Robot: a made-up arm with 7 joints.
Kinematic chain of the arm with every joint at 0, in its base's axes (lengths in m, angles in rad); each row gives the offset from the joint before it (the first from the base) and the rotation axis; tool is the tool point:
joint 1: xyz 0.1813 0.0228 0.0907 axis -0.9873 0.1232 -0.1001
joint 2: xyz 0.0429 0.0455 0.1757 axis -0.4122 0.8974 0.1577
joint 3: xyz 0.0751 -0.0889 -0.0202 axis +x
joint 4: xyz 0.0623 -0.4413 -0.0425 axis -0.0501 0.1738 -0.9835
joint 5: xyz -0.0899 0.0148 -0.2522 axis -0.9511 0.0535 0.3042
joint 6: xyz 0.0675 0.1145 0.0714 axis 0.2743 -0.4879 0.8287
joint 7: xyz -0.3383 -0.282 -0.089 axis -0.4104 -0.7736 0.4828
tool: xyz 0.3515 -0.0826 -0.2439
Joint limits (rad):
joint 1: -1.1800..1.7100
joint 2: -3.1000..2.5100
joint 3: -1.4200..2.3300
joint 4: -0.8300..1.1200
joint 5: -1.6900..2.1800
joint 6: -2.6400..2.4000
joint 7: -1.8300..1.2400
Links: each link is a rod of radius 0.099 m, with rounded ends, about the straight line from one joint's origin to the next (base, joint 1, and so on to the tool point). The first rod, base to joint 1, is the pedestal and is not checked.
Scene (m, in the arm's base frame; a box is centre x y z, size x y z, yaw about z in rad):
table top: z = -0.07
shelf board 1: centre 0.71 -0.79 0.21 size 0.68 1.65 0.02 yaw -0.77
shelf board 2: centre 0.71 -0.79 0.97 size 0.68 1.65 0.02 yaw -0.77
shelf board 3: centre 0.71 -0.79 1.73 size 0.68 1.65 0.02 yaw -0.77
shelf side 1: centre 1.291 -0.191 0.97 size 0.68 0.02 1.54 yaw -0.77
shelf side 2: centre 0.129 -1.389 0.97 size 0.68 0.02 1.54 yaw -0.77
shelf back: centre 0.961 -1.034 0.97 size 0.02 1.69 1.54 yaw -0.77
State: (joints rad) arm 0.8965 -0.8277 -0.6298 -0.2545 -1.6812 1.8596 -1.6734
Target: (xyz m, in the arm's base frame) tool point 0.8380 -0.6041 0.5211
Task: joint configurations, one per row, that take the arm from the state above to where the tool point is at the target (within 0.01 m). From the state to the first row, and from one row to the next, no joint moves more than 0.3 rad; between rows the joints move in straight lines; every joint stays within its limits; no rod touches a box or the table.
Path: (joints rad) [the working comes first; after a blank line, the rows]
Joints at the target: 0.2259 -0.8715 -0.7973 0.5333 -1.2866 1.7576 -1.6618
Straight joint move there: clear.

1: 0.6730 -0.8423 -0.6856 0.0081 -1.5497 1.8256 -1.6695
2: 0.4494 -0.8569 -0.7415 0.2707 -1.4182 1.7916 -1.6657
3: 0.2259 -0.8715 -0.7973 0.5333 -1.2866 1.7576 -1.6618

